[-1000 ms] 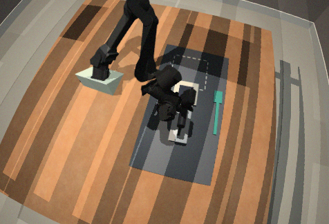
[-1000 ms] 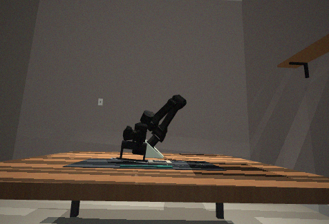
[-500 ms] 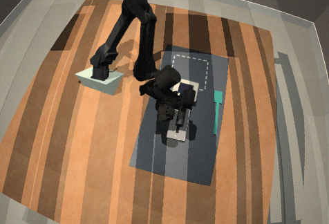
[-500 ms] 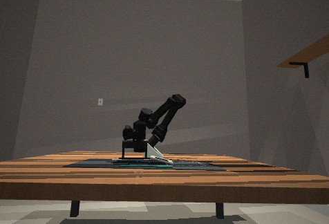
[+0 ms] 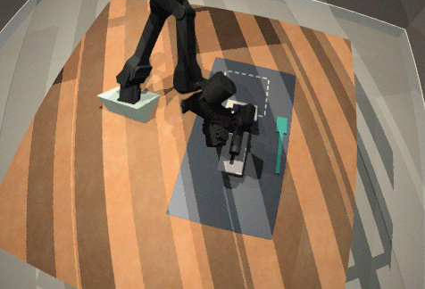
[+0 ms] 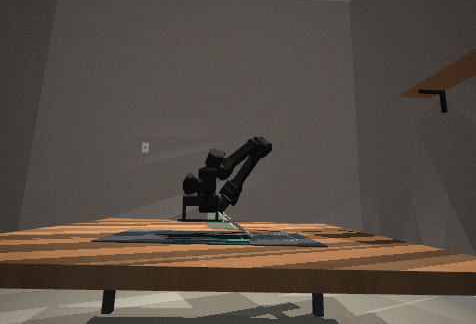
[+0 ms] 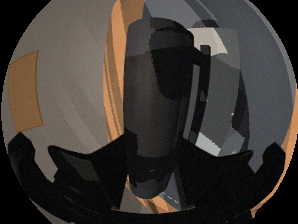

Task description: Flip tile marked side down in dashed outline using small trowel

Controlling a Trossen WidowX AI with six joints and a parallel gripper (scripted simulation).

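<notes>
The tile lies 110 mm to the left of my gripper tip, 60 mm below it and 20 mm behind it. From my gripper tip the other things lie so: grey mat 110 mm below, 30 mm to the left, 10 mm behind; then teal trowel 130 mm ahead, 90 mm below, 40 mm to the left.
</notes>
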